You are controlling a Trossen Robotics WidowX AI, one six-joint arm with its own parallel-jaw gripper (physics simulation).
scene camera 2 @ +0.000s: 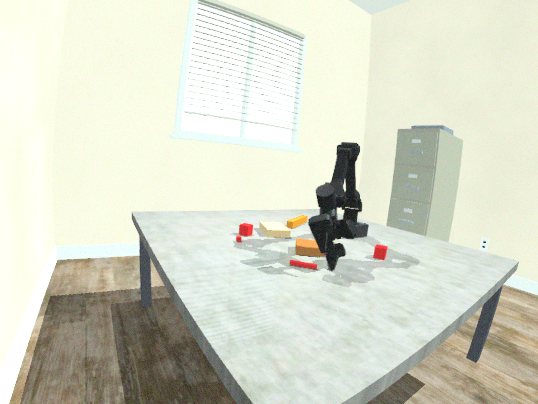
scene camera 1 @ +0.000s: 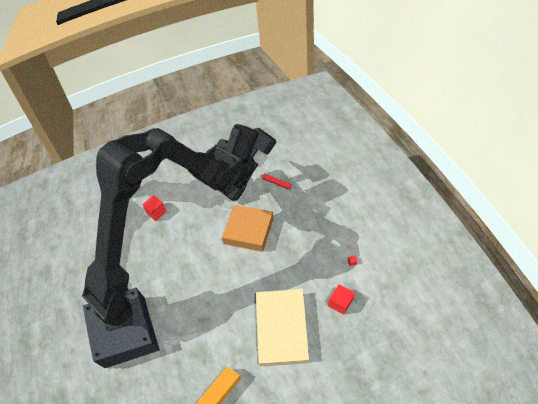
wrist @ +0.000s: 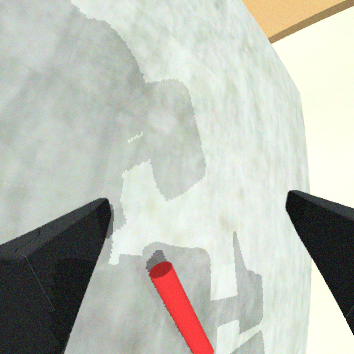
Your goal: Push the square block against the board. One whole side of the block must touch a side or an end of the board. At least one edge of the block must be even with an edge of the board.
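Frame: origin at the arm's base, x ahead, y left, z up, level; millimetres.
Where they show: gripper, fingertip midpoint: (scene camera 2: pixel 327 261) (scene camera 1: pixel 256 160) (wrist: pixel 198 202); arm's base, link origin: (scene camera 1: pixel 117 314).
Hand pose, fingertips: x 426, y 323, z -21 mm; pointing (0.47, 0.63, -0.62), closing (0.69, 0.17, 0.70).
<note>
Things, the pixels of their centre, and the offset from my fingertips. "pt": a spot on its surface instead.
- flat, body centre: (scene camera 1: pixel 248 227) (scene camera 2: pixel 309 247) 83 mm back, 183 mm right, 20 mm down
- rectangular, body centre: (scene camera 1: pixel 281 327) (scene camera 2: pixel 274 229) 98 mm back, 448 mm right, 20 mm down
- red rod, body centre: (wrist: pixel 184 316) (scene camera 1: pixel 276 181) (scene camera 2: pixel 303 264) 32 mm ahead, 67 mm right, 28 mm down
- block, body centre: (scene camera 1: pixel 154 208) (scene camera 2: pixel 380 252) 294 mm back, 37 mm right, 15 mm down
- board, surface spot: (scene camera 1: pixel 341 299) pt 35 mm ahead, 446 mm right, 5 mm up
- tiny red cube, body centre: (scene camera 1: pixel 352 260) 108 mm ahead, 357 mm right, 27 mm down
- yellow-orange bar, surface spot: (scene camera 1: pixel 220 386) pt 255 mm back, 532 mm right, 4 mm down
The square block, orange-brown and flat (scene camera 1: pixel 247 226) (scene camera 2: pixel 308 247), lies on the table between the arm and the red rod. The board, pale yellow and rectangular (scene camera 1: pixel 282 327) (scene camera 2: pixel 274 229), lies flat and apart from the block, toward the bottom of scene camera 1's view. My gripper (scene camera 1: pixel 239 192) (scene camera 2: pixel 333 264) (wrist: pixel 198 202) is open and empty, its fingers wide apart in the wrist view. It hangs pointing down near the block's far side from the board. In scene camera 2's view the arm partly covers the block's right end. Neither block nor board shows in the wrist view.
A red rod (scene camera 1: pixel 276 181) (scene camera 2: pixel 303 264) (wrist: pixel 181 310) lies near the gripper. Red cubes stand left of the block (scene camera 1: pixel 154 208) and right of the board (scene camera 1: pixel 341 299), with a tiny red cube (scene camera 1: pixel 352 260) nearby. A yellow-orange bar (scene camera 1: pixel 220 386) lies beyond the board.
</note>
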